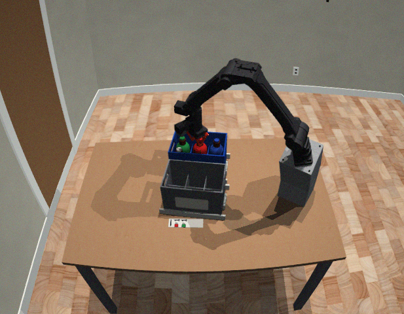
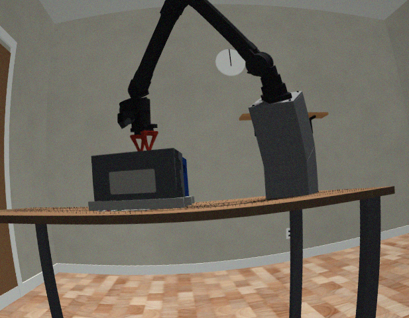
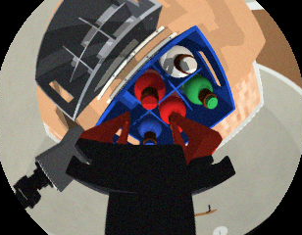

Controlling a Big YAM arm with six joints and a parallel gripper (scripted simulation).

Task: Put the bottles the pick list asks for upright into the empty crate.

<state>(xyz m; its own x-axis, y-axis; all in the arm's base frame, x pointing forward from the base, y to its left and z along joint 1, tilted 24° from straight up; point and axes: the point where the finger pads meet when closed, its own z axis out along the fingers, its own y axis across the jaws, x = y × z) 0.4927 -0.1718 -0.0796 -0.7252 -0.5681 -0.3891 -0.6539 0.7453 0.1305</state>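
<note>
Now: the red-labelled bottle 12 cm below my hand. Round my hand: blue-labelled bottle 12 cm below, 9 cm behind, 8 cm to the right; then grey crate 19 cm to the left, 13 cm below, 1 cm behind; then green-labelled bottle 12 cm below, 9 cm to the right, 8 cm ahead.
</note>
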